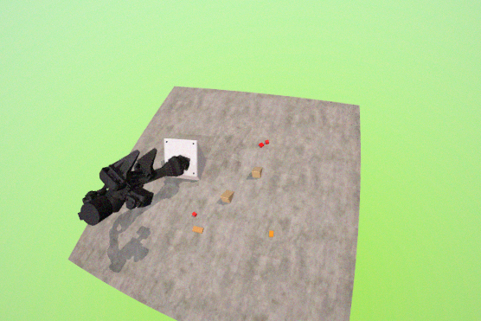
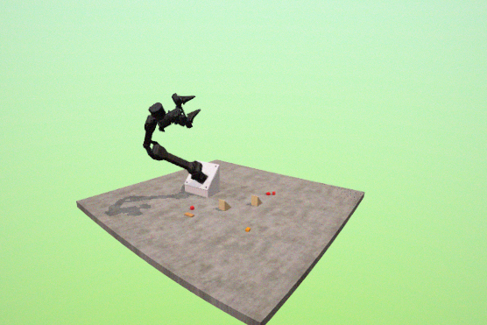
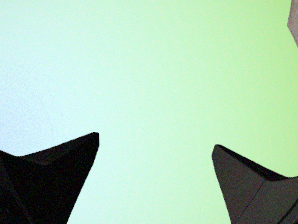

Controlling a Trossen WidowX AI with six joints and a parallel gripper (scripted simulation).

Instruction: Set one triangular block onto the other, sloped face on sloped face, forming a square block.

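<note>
My gripper tip is 14 cm short of the tan triangular block, 29 cm to the right of it and 56 cm above it. The rest, counted from my gripper tip: orange piece (29 cm ahead, 3 cm to the left, 57 cm below).
</note>
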